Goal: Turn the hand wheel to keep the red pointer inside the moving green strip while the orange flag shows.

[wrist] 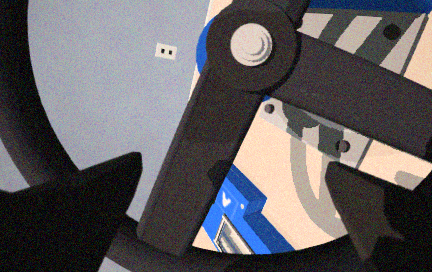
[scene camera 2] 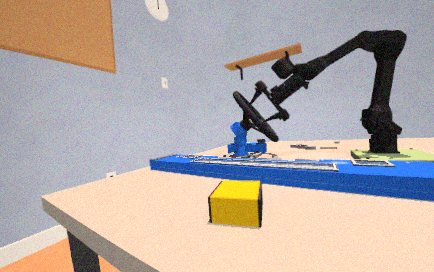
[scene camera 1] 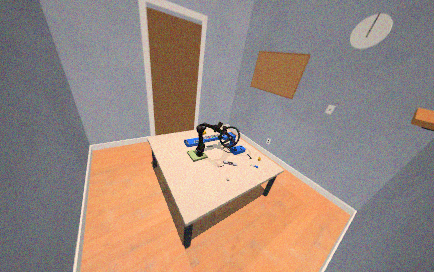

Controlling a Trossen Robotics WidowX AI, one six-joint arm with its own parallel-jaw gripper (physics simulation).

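Seen in the pictures: gripper, fingertip midpoint: (wrist: 235, 166) (scene camera 2: 255, 113); arm's base at its link origin: (scene camera 2: 383, 151) (scene camera 1: 199, 154).
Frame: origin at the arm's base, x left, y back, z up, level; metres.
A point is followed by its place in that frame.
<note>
The black hand wheel (scene camera 1: 238, 134) @[x -0.096, y -0.497, z 0.242 m] (scene camera 2: 253, 116) @[x 0.145, y -0.410, z 0.157 m] stands tilted on a blue stand (scene camera 1: 238, 149) (scene camera 2: 240, 135) @[x 0.044, y -0.509, z 0.082 m]. In the wrist view its spoke (wrist: 207, 140) @[x 0.065, y -0.463, z 0.166 m] and grey hub (wrist: 251, 44) @[x 0.004, y -0.467, z 0.149 m] fill the frame. My gripper (scene camera 1: 222, 132) @[x 0.061, y -0.426, z 0.172 m] (scene camera 2: 259, 111) @[x 0.061, y -0.426, z 0.172 m] (wrist: 235, 166) @[x 0.061, y -0.426, z 0.172 m] is open. Its two fingers stand wide on either side of the spoke, right at the wheel's rim, and grip nothing. The long blue track panel (scene camera 1: 191, 141) @[x 0.287, y -0.038, z 0.016 m] (scene camera 2: 243, 170) @[x 0.341, y -0.386, z 0.005 m] (wrist: 236, 216) @[x 0.240, y -0.557, z 0.016 m] lies on the table beyond the wheel. I cannot make out the red pointer, the green strip or the orange flag.
A yellow box (scene camera 2: 235, 203) @[x 0.533, y -0.325, z 0.010 m] sits on the table (scene camera 1: 202, 189) @[x -0.439, y 0.205, z -0.024 m] beside the panel. My arm's base stands on a green plate (scene camera 1: 192, 155) @[x 0.023, y 0.077, z 0.001 m]. A marker (scene camera 1: 230, 163) @[x -0.284, y -0.266, z -0.009 m] and a few small loose parts (scene camera 1: 255, 165) @[x -0.452, y -0.524, z -0.004 m] lie toward the table's right edge.
</note>
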